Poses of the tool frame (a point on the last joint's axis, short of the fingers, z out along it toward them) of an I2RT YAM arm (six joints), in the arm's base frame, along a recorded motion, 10 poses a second.
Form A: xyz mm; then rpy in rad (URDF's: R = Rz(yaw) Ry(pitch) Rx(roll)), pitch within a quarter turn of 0, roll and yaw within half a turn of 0.
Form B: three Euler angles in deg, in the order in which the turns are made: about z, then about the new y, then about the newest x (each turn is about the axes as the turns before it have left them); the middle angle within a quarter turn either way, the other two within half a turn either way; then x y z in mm. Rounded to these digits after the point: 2 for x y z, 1 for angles.
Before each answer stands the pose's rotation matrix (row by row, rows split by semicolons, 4 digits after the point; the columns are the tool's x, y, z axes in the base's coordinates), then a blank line. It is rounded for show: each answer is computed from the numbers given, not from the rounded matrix.
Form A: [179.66 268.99 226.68 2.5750 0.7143 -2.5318]
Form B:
-0.6194 -0.7715 0.1457; -0.4327 0.4903 0.7566; -0.6551 0.4056 -0.6375

[-145.1 40.9 147.5 179.66 268.99 226.68]
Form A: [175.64 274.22 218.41 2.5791 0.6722 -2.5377]
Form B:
-0.6441 -0.7537 0.1308; -0.4443 0.5077 0.7381; -0.6227 0.4173 -0.6619

[-145.4 38.5 147.8 175.64 274.22 218.41]
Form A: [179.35 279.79 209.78 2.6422 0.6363 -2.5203]
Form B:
-0.6540 -0.7424 0.1454; -0.4682 0.5482 0.6930; -0.5942 0.3852 -0.7061

[-144.4 36.5 151.4 179.35 279.79 209.78]
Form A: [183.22 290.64 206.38 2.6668 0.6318 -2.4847]
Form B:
-0.6390 -0.7569 0.1368; -0.4928 0.5394 0.6828; -0.5906 0.3689 -0.7177

[-142.4 36.2 152.8 183.22 290.64 206.38]
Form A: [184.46 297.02 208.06 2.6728 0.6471 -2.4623]
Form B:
-0.6207 -0.7724 0.1346; -0.5012 0.5230 0.6894; -0.6029 0.3605 -0.7118

[-141.1 37.1 153.1 184.46 297.02 208.06]
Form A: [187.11 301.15 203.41 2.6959 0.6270 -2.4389]
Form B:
-0.6180 -0.7761 0.1254; -0.5233 0.5251 0.6711; -0.5867 0.3491 -0.7307

[-139.7 35.9 154.5 187.11 301.15 203.41]
